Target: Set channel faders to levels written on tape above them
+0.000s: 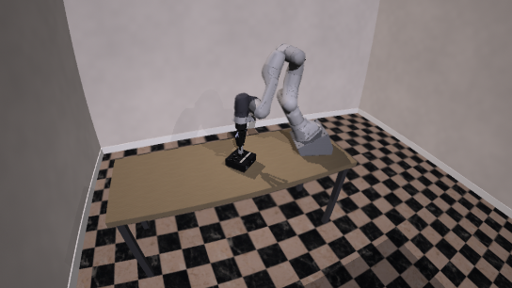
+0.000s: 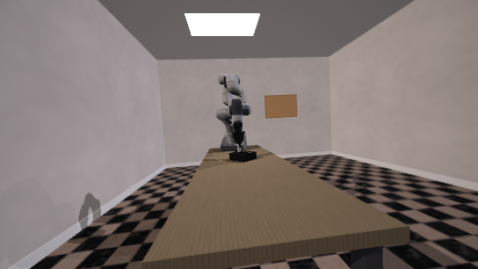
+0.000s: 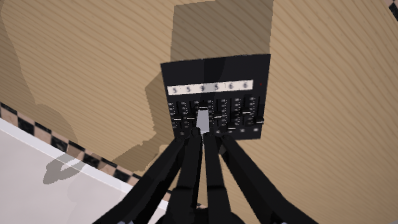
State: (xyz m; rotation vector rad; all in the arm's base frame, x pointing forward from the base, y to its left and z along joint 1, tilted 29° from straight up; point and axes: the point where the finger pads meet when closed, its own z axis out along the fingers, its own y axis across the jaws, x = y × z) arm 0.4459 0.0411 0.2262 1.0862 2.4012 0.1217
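The channel fader cap is 3 cm below my hand, 1 cm to the left of it and 1 cm behind it. The rest, counted from my hand: master fader 8 cm ahead, 5 cm to the left, 3 cm below.
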